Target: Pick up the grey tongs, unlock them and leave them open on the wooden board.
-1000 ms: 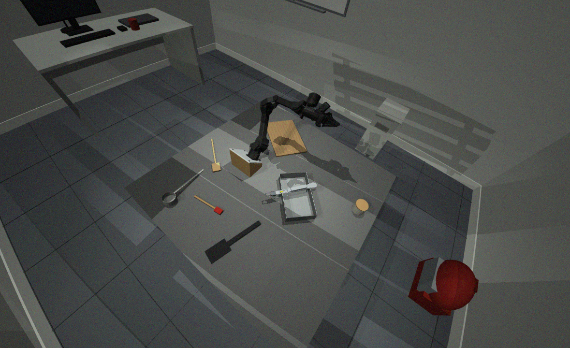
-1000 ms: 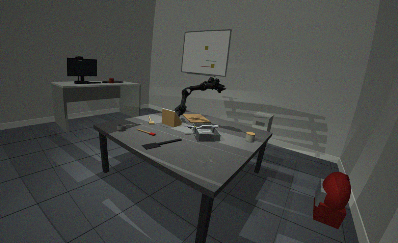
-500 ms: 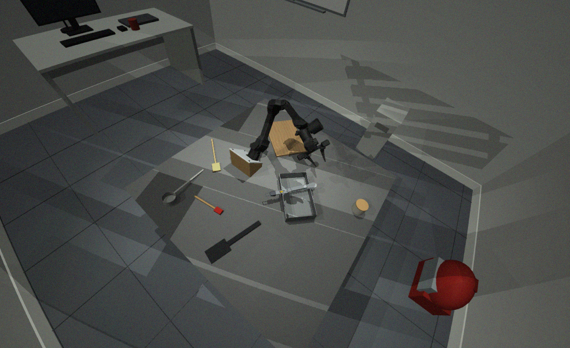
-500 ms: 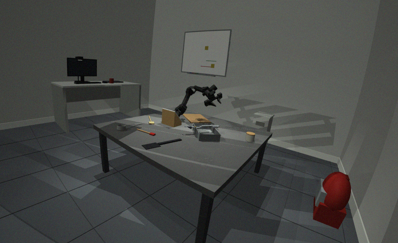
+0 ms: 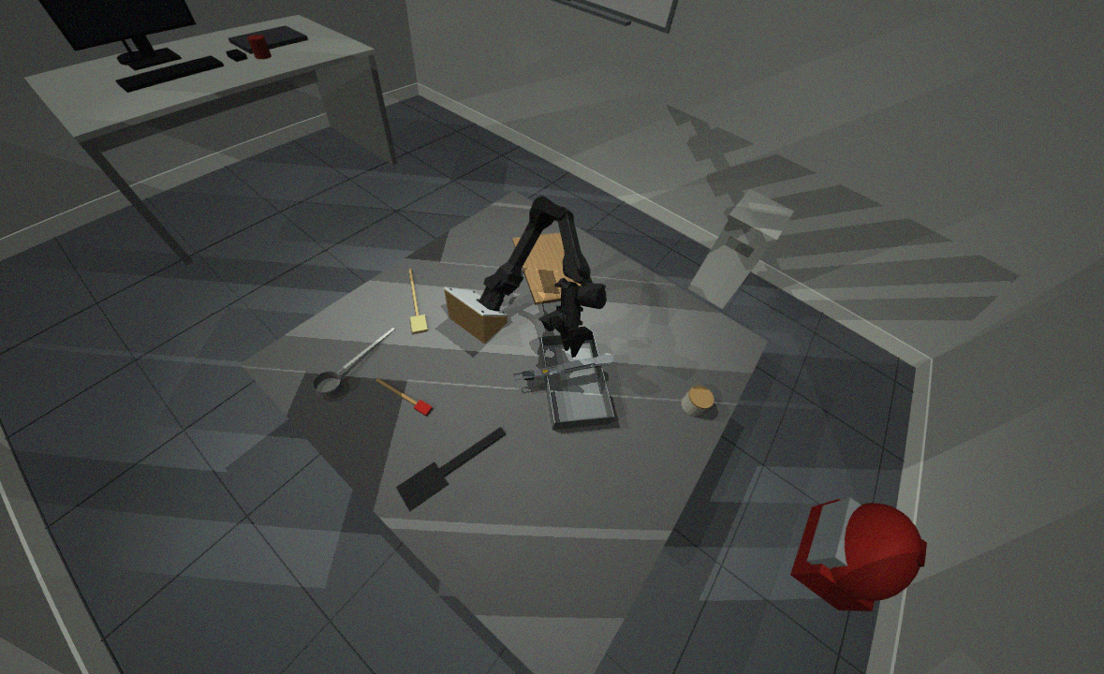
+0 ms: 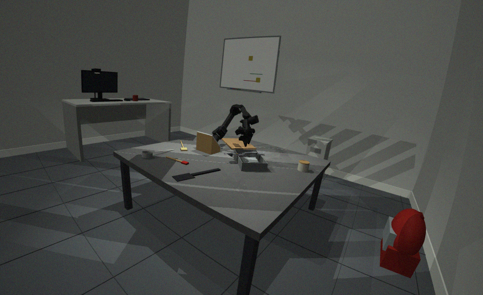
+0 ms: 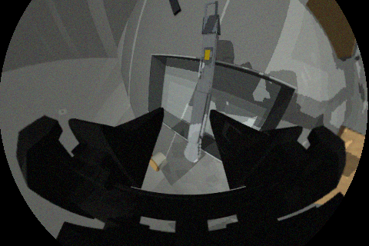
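The yellow lock piece is 3 cm behind my gripper tip, 7 cm to the right of it and 6 cm below it. Also, from my gripper tip: red-tipped spatula: 27 cm behind, 40 cm to the right, 12 cm below; black turner: 4 cm behind, 45 cm to the right, 13 cm below; roasting tin: 4 cm ahead, 10 cm below.
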